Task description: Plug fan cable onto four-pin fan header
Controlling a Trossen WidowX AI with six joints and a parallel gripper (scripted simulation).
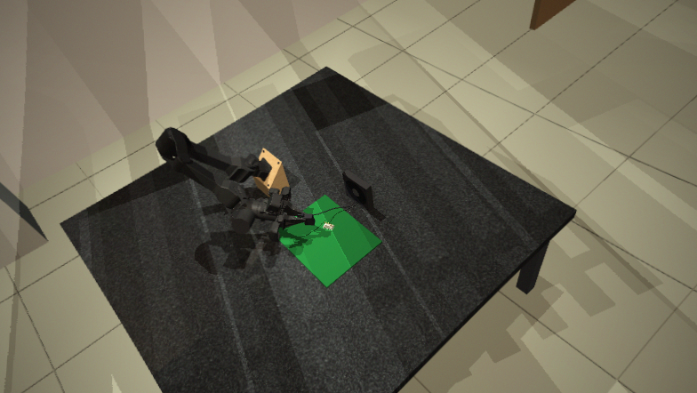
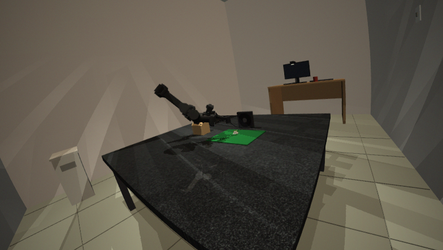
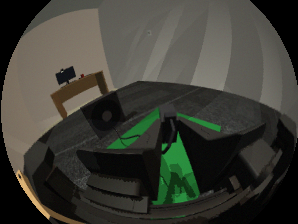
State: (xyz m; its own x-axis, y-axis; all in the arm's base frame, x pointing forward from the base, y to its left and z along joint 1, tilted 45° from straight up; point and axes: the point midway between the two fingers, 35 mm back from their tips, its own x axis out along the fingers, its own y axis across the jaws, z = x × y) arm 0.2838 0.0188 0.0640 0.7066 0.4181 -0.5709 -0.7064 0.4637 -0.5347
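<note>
Right now my gripper tip is 14 cm above the green board, 4 cm to the right of it and 2 cm short of it. From my gripper tip the other things lie so: dark fan plug 1 cm below; black fan 22 cm to the left, 7 cm below, 3 cm behind.
</note>
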